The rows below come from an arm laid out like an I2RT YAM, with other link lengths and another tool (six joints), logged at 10 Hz.
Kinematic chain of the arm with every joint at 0, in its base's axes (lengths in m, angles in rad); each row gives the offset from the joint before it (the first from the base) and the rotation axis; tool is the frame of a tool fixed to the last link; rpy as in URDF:
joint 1: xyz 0 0 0.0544 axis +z
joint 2: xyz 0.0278 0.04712 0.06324 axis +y
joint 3: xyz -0.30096 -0.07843 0 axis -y
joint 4: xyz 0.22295 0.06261 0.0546 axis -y
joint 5: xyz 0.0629 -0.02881 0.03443 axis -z
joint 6: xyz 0.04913 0 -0.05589 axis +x
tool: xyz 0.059 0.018 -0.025 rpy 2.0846 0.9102 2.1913
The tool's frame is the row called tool.
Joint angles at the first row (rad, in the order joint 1, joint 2, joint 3, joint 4, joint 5, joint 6):
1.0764 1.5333 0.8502 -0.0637 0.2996 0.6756
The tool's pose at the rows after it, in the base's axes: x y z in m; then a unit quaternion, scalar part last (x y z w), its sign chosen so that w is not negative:
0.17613 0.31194 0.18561 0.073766 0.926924 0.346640 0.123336
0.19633 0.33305 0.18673 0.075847 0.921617 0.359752 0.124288
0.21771 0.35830 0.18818 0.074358 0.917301 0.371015 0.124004
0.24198 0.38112 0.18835 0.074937 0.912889 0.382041 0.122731
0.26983 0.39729 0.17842 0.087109 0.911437 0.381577 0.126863
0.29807 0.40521 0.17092 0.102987 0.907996 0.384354 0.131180
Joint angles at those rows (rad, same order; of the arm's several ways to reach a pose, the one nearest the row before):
1.0536 1.5969 0.9189 -0.0200 0.2789 0.6614
1.0280 1.6798 1.0003 0.0094 0.2535 0.6550
1.0089 1.7749 1.1107 0.0176 0.2285 0.6476
0.9830 1.8696 1.2278 0.0166 0.1984 0.6413
0.9521 1.9706 1.3301 0.0168 0.1926 0.6404
0.9130 2.0488 1.4156 0.0159 0.1818 0.6437

